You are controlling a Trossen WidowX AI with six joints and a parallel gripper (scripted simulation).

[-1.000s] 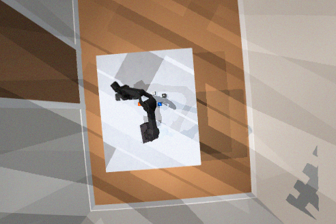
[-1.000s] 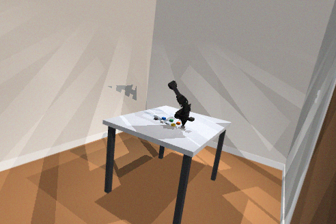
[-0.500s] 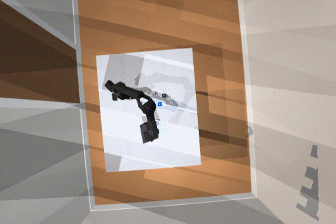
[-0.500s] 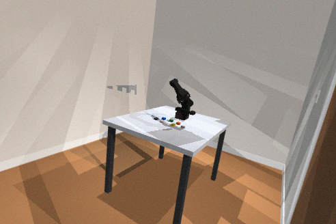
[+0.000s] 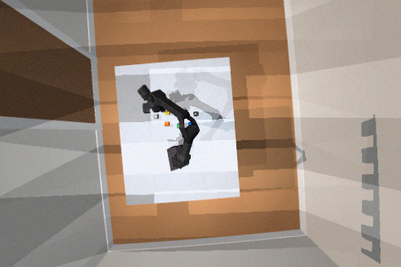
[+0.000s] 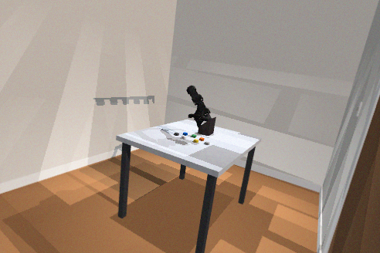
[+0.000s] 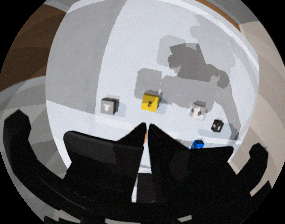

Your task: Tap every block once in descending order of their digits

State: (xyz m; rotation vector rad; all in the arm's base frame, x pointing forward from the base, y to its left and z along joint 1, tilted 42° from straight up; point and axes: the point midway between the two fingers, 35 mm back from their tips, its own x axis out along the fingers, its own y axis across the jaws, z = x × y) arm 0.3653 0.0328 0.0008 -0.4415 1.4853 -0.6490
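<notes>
Right now my gripper tip is 22 cm to the left of the black block, 12 cm above it and 6 cm past it. Also, from my gripper tip: orange block 12 cm below, 9 cm behind, 1 cm to the left; grey block 12 cm below, 9 cm to the left, 2 cm behind; yellow block 12 cm below, 1 cm to the right.
</notes>
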